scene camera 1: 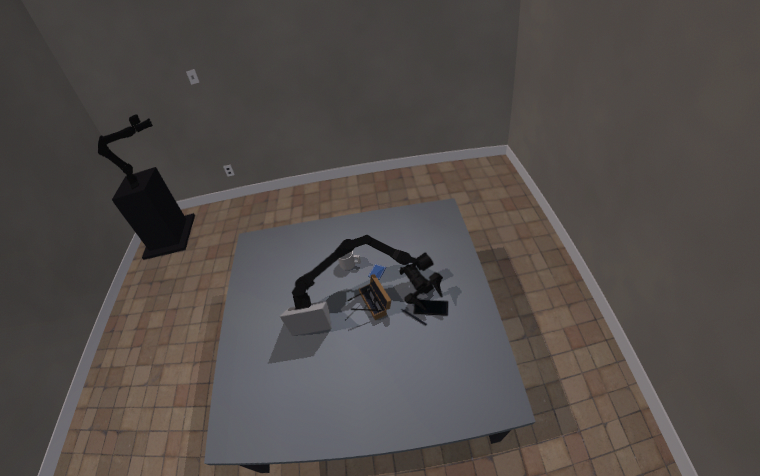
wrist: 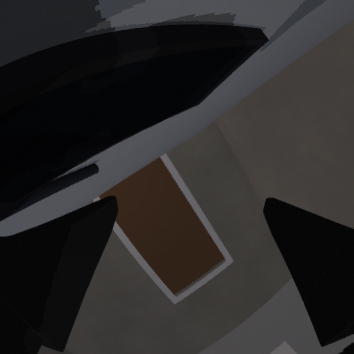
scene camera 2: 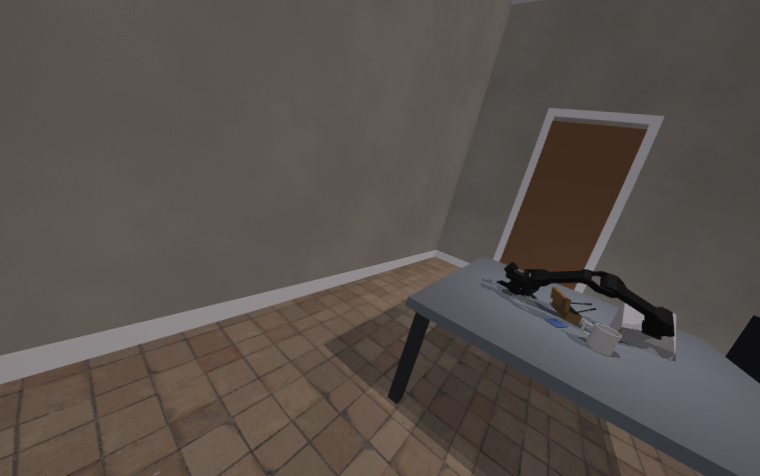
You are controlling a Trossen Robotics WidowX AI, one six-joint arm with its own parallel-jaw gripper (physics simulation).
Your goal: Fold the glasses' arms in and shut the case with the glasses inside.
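Observation:
The orange-brown glasses case stands on the table with its lid raised. The dark glasses lie in the open case, and their thin arms stick out over the side facing the arm's base, unfolded. The case does not show in the wrist view. My gripper is open with nothing between its fingers. It is low over the table on the far side of the raised lid from the arm's base, beside the black flat device and apart from the case.
The black flat device and a dark pen lie near my gripper. A blue pad lies beside the case. A white mug stands nearby. A pale block is at the arm's base.

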